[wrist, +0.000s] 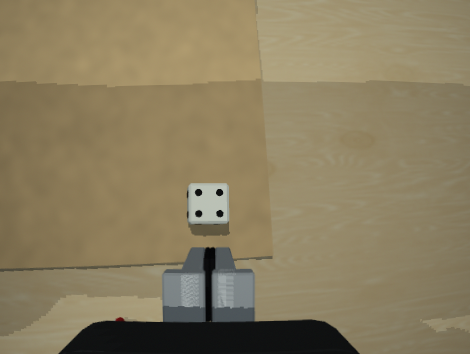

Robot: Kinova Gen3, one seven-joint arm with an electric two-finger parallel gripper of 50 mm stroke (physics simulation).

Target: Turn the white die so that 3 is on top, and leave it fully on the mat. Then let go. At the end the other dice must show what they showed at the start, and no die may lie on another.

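Frame: origin at the arm's base, x ahead, y left, z up, level; centimetres.
Where they show: gripper, between the fingertips: (210,273).
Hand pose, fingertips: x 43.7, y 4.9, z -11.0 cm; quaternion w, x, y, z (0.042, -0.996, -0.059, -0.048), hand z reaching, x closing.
Note:
Each offset is from my fingertips to the centre of the thing. Level surfaces: height alone.
The white die @[dx -0.4, dy +2.8, dz +0.1 cm] (208,203) lies on the tan mat @[dx -5.4, dy +6.7, dz -0.9 cm] (125,150), near the mat's lower right corner in the view, with its 4 on top. Thin slivers of its left and lower side faces show, with parts of dark pips too small to read. My gripper (210,273) is shut with nothing between its fingers. Its tips are just below the die in the view and apart from it. The lower part of the view is hidden by the gripper's body.
A small part of a red thing @[dx -3.7, dy -3.5, dz -0.3 cm] (120,319) shows at the edge of the gripper's body, at lower left. The wooden table @[dz -1.1 cm] (360,200) lies to the right of the mat and below it. A broad shadow crosses mat and table.

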